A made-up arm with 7 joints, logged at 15 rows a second.
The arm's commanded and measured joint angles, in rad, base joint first. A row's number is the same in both.
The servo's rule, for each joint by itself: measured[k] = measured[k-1] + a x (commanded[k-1-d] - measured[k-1]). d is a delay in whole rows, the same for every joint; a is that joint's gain. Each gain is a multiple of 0.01, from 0.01 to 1. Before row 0 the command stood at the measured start. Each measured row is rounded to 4 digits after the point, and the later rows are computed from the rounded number. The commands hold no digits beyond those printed.
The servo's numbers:
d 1
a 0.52 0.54 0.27 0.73 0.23 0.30 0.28
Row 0, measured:
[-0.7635, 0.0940, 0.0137, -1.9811, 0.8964, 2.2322, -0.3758]
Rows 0 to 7, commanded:
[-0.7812, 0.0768, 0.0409, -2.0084, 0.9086, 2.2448, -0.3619]
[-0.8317, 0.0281, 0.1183, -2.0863, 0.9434, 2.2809, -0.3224]
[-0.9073, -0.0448, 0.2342, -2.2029, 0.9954, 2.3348, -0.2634]
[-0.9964, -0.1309, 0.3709, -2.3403, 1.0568, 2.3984, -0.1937]
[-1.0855, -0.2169, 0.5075, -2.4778, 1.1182, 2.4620, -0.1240]
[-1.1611, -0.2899, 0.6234, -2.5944, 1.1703, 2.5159, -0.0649]
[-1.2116, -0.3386, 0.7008, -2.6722, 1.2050, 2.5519, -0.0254]
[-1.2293, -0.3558, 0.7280, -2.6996, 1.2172, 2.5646, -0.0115]
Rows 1 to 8, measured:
[-0.7635, 0.0940, 0.0137, -1.9811, 0.8964, 2.2322, -0.3758]
[-0.7727, 0.0847, 0.0210, -2.0010, 0.8992, 2.2360, -0.3719]
[-0.8034, 0.0541, 0.0473, -2.0633, 0.9094, 2.2495, -0.3580]
[-0.8574, 0.0007, 0.0978, -2.1652, 0.9292, 2.2751, -0.3315]
[-0.9297, -0.0704, 0.1715, -2.2930, 0.9585, 2.3121, -0.2929]
[-1.0107, -0.1495, 0.2622, -2.4279, 0.9952, 2.3571, -0.2456]
[-1.0889, -0.2253, 0.3597, -2.5494, 1.0355, 2.4047, -0.1950]
[-1.1527, -0.2865, 0.4518, -2.6390, 1.0745, 2.4489, -0.1475]

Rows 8 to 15, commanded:
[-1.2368, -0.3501, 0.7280, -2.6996, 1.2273, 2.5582, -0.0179]
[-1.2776, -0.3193, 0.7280, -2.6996, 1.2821, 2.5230, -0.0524]
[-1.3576, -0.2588, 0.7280, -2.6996, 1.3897, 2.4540, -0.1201]
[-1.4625, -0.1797, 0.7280, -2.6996, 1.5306, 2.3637, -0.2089]
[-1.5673, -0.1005, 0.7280, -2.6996, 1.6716, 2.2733, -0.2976]
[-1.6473, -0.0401, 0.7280, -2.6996, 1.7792, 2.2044, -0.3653]
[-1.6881, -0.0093, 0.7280, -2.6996, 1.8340, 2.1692, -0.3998]
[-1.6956, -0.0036, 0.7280, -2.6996, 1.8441, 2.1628, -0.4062]
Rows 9 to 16, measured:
[-1.1925, -0.3239, 0.5264, -2.6832, 1.1073, 2.4836, -0.1094]
[-1.2155, -0.3380, 0.5808, -2.6952, 1.1349, 2.5060, -0.0838]
[-1.2478, -0.3279, 0.6205, -2.6984, 1.1688, 2.5111, -0.0750]
[-1.3049, -0.2906, 0.6495, -2.6993, 1.2196, 2.4940, -0.0876]
[-1.3869, -0.2307, 0.6707, -2.6995, 1.2911, 2.4549, -0.1216]
[-1.4807, -0.1604, 0.6862, -2.6996, 1.3786, 2.4004, -0.1709]
[-1.5673, -0.0954, 0.6975, -2.6996, 1.4707, 2.3416, -0.2253]
[-1.6301, -0.0489, 0.7057, -2.6996, 1.5543, 2.2899, -0.2742]

